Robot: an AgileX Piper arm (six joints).
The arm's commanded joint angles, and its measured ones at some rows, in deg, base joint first. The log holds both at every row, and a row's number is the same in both.
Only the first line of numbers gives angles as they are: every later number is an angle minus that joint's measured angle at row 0.
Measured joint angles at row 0:
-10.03, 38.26, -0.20, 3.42, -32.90, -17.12
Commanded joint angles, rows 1 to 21:
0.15, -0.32, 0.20, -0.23, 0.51, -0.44
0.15, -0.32, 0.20, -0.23, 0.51, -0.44
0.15, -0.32, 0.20, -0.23, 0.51, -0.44
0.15, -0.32, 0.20, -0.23, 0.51, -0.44
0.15, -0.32, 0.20, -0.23, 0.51, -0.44
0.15, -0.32, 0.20, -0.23, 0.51, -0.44
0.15, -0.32, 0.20, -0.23, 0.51, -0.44
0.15, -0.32, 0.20, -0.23, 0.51, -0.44
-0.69, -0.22, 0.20, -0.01, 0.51, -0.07
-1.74, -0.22, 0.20, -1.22, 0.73, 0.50
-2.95, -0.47, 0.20, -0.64, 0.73, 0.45
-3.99, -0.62, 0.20, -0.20, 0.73, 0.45
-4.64, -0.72, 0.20, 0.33, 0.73, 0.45
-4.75, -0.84, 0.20, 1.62, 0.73, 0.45
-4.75, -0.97, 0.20, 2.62, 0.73, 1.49
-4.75, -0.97, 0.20, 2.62, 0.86, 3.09
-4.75, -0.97, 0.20, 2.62, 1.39, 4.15
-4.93, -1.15, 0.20, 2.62, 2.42, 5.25
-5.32, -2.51, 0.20, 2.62, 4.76, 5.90
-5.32, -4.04, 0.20, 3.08, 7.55, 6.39
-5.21, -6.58, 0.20, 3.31, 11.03, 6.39
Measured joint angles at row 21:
-4.66, -1.35, 0.00, 2.13, 2.48, 4.16
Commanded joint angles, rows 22 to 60:
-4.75, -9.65, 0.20, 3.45, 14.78, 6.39
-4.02, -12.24, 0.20, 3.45, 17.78, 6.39
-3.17, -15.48, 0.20, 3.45, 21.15, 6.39
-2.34, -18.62, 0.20, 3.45, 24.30, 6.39
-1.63, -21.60, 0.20, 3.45, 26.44, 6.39
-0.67, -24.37, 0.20, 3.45, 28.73, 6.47
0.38, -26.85, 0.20, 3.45, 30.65, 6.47
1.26, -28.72, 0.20, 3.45, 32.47, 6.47
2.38, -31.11, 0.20, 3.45, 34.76, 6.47
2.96, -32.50, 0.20, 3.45, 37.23, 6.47
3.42, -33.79, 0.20, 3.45, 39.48, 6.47
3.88, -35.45, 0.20, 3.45, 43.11, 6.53
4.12, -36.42, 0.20, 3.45, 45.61, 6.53
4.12, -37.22, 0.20, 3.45, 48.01, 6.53
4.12, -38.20, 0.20, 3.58, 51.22, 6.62
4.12, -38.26, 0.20, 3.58, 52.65, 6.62
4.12, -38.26, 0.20, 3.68, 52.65, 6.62
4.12, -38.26, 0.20, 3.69, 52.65, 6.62
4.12, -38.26, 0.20, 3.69, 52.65, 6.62
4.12, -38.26, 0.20, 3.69, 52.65, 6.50
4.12, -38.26, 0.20, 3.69, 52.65, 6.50
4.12, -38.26, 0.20, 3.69, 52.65, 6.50
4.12, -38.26, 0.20, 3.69, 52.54, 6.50
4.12, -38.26, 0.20, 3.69, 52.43, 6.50
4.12, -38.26, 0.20, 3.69, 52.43, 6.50
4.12, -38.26, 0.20, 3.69, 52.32, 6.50
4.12, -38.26, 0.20, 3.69, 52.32, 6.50
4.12, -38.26, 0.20, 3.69, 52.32, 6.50
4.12, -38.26, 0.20, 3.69, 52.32, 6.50
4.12, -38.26, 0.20, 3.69, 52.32, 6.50
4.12, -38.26, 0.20, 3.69, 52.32, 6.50
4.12, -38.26, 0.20, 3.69, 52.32, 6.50
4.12, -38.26, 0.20, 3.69, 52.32, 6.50
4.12, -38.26, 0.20, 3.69, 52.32, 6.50
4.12, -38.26, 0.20, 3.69, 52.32, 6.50
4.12, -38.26, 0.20, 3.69, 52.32, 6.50
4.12, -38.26, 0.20, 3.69, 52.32, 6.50
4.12, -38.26, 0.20, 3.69, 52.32, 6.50
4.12, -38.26, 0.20, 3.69, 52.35, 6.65
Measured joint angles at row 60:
3.88, -37.91, 0.00, 3.55, 52.35, 6.51
